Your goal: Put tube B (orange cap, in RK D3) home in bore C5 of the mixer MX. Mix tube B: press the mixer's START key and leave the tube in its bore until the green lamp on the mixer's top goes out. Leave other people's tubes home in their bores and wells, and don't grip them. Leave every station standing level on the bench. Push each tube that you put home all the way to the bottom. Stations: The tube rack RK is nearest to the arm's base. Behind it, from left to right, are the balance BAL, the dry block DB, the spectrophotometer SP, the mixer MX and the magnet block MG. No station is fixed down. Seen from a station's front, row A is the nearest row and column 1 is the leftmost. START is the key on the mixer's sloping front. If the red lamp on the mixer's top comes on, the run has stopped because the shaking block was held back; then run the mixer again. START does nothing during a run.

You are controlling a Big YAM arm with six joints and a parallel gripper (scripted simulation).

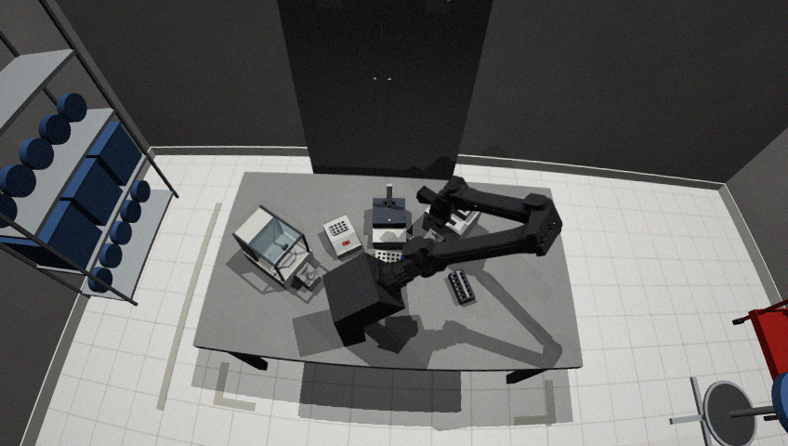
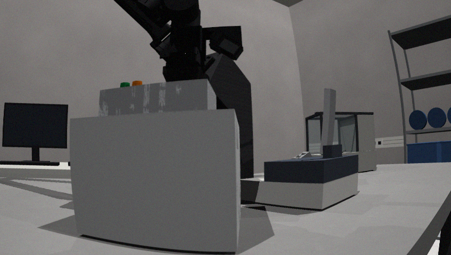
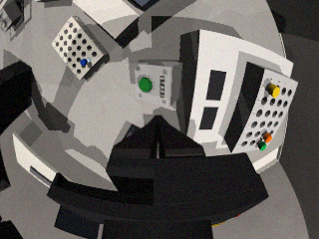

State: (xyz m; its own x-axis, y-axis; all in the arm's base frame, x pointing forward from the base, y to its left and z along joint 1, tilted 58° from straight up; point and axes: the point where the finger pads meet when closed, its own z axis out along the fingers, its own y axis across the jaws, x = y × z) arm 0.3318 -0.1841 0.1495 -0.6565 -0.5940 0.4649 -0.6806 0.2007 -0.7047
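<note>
The green start key is 1 cm behind my hand, 2 cm to the left of it and 11 cm below it. Round my hand: yellow-capped tube: 13 cm ahead, 5 cm to the right, 2 cm below; perforated shaking block: 11 cm ahead, 10 cm to the right, 2 cm below; green-capped tube: 9 cm ahead, 14 cm to the right, 2 cm below.
</note>
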